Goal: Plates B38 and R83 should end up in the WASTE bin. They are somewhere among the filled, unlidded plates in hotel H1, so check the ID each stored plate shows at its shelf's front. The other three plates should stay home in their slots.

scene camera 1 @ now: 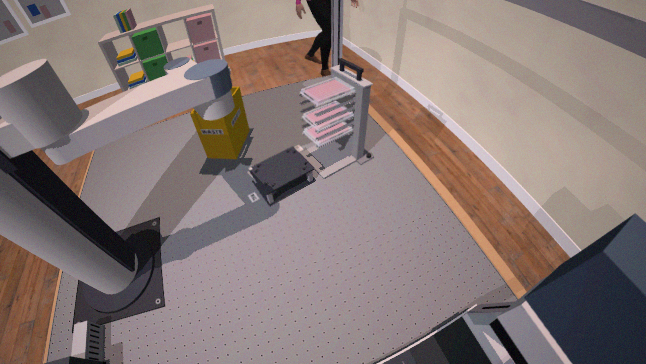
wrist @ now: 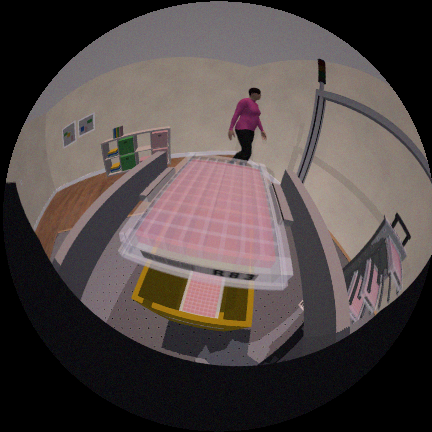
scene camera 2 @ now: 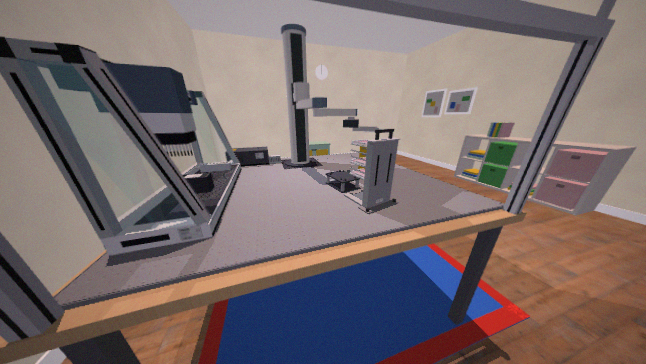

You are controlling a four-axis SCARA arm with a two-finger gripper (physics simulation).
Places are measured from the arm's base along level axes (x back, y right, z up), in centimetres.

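Pixels of known places: gripper, fingertip midpoint: (wrist: 222, 167) (scene camera 2: 377, 128); arm's base at its link origin: (scene camera 1: 120, 272) (scene camera 2: 300, 164).
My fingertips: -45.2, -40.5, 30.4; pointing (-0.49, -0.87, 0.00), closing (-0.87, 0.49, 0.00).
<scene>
For each thing: its top centre in the pictures, then the offset to it from my fingertips, as dx, dy, dz. "spot": a spot on its surface instead.
- plate R83 at its top centre: (wrist: 218, 183) +1.1, +1.9, -0.4
- yellow WASTE bin at its top centre: (wrist: 203, 250) (scene camera 1: 215, 99) +1.7, +1.2, -9.2
- pink plate at its top centre: (wrist: 202, 292) +1.5, +0.8, -27.1
- top plate at its top centre: (wrist: 397, 258) (scene camera 1: 327, 88) (scene camera 2: 368, 141) -29.0, +23.6, -2.6
- middle plate at its top centre: (wrist: 374, 281) (scene camera 1: 327, 113) -29.0, +23.6, -11.0
- lower plate at a spot on its surface: (scene camera 1: 327, 133) spot: -27.1, +27.5, -15.2
- glass-sided machine at a spot on its surface: (scene camera 2: 150, 95) spot: -32.6, +92.9, +12.9
My gripper (wrist: 222, 167) (scene camera 2: 364, 128) is shut on plate R83 (wrist: 210, 220), a clear plate with pink wells; its R83 label faces the wrist camera. It holds the plate level above the yellow WASTE bin (scene camera 1: 220, 144) (wrist: 250, 310). The arm hides the gripper and held plate in scene camera 1. Another pink plate (wrist: 201, 298) lies inside the bin, its ID not readable. Hotel H1 (scene camera 1: 362, 122) (scene camera 2: 381, 175) (wrist: 384, 225) holds a top plate (scene camera 1: 327, 92), a middle plate (scene camera 1: 326, 115) and a lower plate (scene camera 1: 327, 133); their IDs are not readable.
A low black stand (scene camera 1: 282, 170) (scene camera 2: 343, 176) stands between the bin and the hotel. The arm's column (scene camera 2: 298, 100) rises from the table. A glass-sided machine (scene camera 2: 150, 95) stands at the left in scene camera 2. A person (wrist: 246, 120) is beyond the table.
</scene>
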